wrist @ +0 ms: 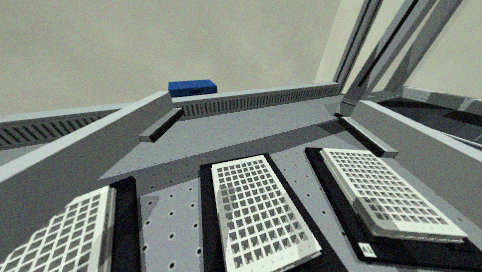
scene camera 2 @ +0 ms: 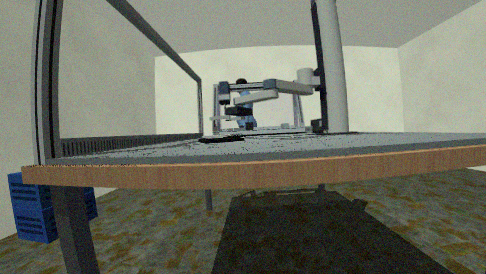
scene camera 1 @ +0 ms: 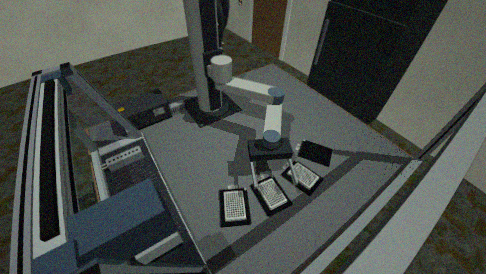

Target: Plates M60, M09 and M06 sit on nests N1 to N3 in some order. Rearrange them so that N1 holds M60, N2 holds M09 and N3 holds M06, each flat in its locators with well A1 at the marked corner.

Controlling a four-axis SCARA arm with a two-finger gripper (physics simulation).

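Pixels of known places: gripper, fingertip midpoint: [wrist: 259, 107] [scene camera 2: 218, 119] [scene camera 1: 276, 185]; arm's base at its link origin: [scene camera 1: 210, 107].
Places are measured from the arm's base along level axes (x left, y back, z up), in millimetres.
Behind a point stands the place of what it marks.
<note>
Three white well plates sit on black nests and look flat. In the wrist view M06 [wrist: 65, 235] {z 39, x 94, y -740 mm} [scene camera 1: 303, 176] {z 38, x 98, y -727 mm} is at left, partly behind a finger, M09 [wrist: 257, 205] {z 37, x -81, y -694 mm} [scene camera 1: 271, 193] {z 31, x -80, y -706 mm} in the middle, M60 [wrist: 395, 192] {z 38, x -248, y -638 mm} [scene camera 1: 234, 206] {z 37, x -249, y -666 mm} at right. Their printed labels cannot be read at this moment. An A1 tag [wrist: 367, 250] {z 25, x -161, y -619 mm} marks the right nest's near left corner. A fourth black nest [scene camera 1: 314, 152] {z 25, x 263, y -652 mm} is bare. My gripper [wrist: 259, 107] {z 140, x -91, y -726 mm} [scene camera 1: 276, 185] {z 140, x -91, y -726 mm} [scene camera 2: 220, 118] {z 140, x -91, y -726 mm} is open and empty, raised above the plates; its fingers are spread wide. Nest numbers cannot be read.
A gantry frame [scene camera 1: 49, 150] {z 521, x -636, y -525 mm} with a blue carriage block [scene camera 1: 117, 202] {z 501, x -534, y -717 mm} stands left of the nests. The arm's column [scene camera 1: 200, 60] {z 364, x -54, y -53 mm} rises behind. A slotted duct [wrist: 260, 102] {z 25, x -275, y -1004 mm} runs along the far side. A person in blue [scene camera 2: 245, 120] shows behind the arm. Blue crates [scene camera 2: 32, 210] stand beside the table.
</note>
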